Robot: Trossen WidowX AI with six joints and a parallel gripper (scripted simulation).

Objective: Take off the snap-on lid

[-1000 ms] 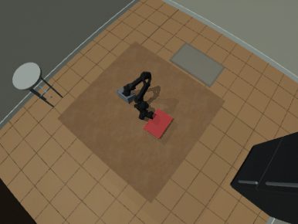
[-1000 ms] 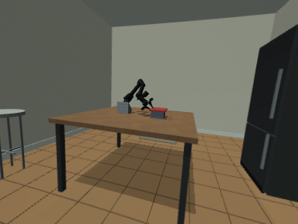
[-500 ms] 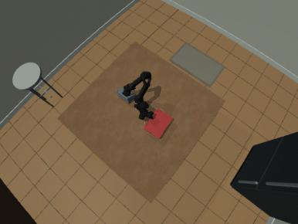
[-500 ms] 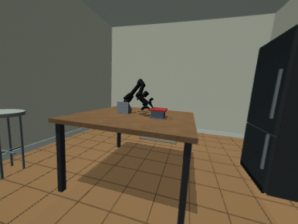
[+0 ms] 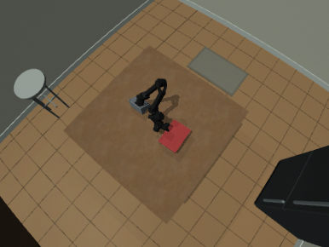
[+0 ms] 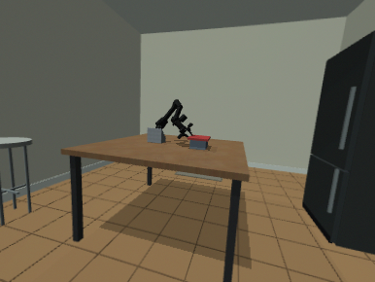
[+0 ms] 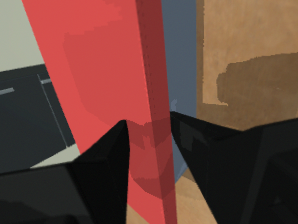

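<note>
Right now my gripper tip is 70 mm short of the red lid, 10 mm to the right of it and 10 mm below it. From my gripper tip the other things lie so: storage box (80 mm ahead, 10 mm to the left, 40 mm below).
</note>
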